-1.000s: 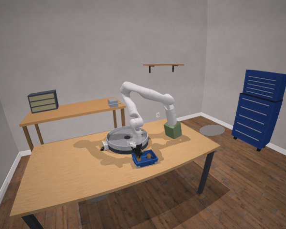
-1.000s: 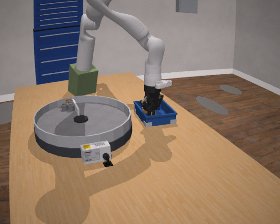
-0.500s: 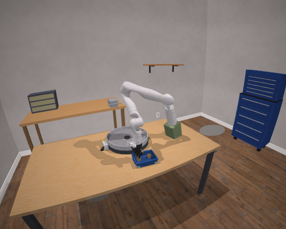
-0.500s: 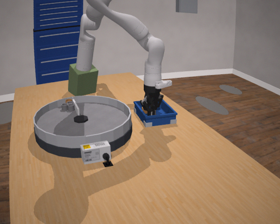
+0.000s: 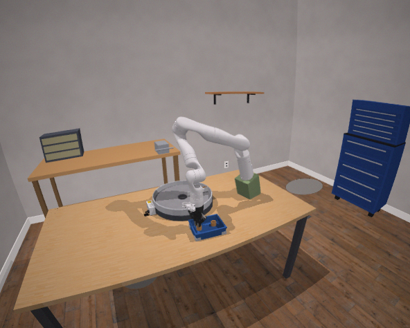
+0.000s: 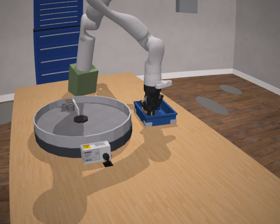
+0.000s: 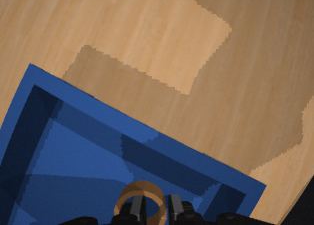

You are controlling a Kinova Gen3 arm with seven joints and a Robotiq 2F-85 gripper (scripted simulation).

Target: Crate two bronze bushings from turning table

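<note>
Now: the blue crate 4 cm behind my hand, 4 cm to the left of it and 1 cm below it. Round my hand: grey turning table 7 cm behind, 31 cm to the right, 1 cm above.
</note>
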